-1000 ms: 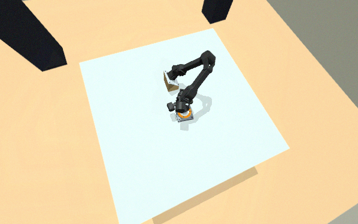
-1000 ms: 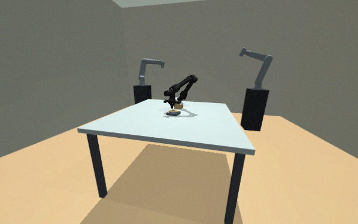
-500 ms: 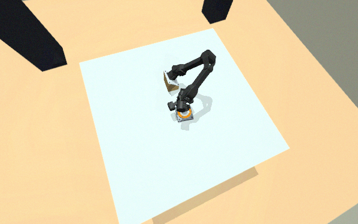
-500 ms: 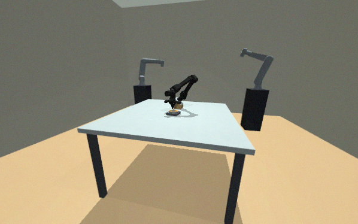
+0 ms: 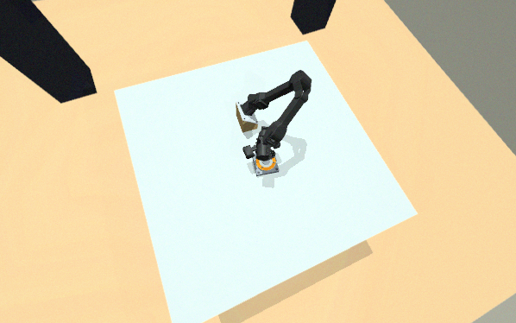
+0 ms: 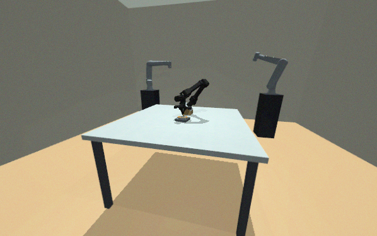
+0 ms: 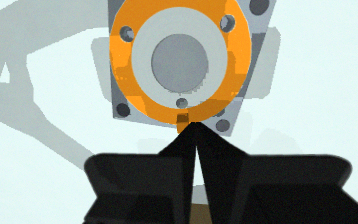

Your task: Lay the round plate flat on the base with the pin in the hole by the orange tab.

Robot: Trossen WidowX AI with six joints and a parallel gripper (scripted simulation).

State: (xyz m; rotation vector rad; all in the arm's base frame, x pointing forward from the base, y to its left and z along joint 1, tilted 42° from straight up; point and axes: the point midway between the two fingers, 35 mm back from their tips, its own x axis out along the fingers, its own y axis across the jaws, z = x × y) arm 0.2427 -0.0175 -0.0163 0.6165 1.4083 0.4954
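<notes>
Right now my gripper tip is 30 mm short of the round plate, 10 mm to the right of it and 10 mm above it. Also, from my gripper tip: square grey base: 50 mm ahead, 20 mm below, 10 mm to the left.
</notes>
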